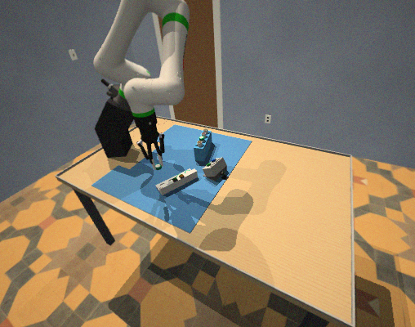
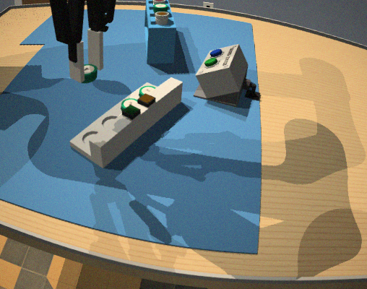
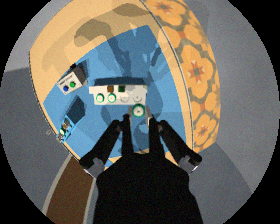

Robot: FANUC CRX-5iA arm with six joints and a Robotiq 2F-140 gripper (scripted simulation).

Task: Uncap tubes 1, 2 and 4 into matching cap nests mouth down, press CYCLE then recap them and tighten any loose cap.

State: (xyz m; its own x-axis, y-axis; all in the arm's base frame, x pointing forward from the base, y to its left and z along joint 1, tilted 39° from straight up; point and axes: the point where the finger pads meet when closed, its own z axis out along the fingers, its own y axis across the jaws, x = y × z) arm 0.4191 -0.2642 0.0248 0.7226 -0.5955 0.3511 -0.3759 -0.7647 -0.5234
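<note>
Right now my hand is 19 cm short of the blue cycle key, 24 cm to the right of it and 11 cm above it. The rest, counted from my hand: small grey desk: 20 cm ahead, 22 cm to the left, 12 cm below; green ready key: 18 cm ahead, 19 cm to the left, 11 cm below.
</note>
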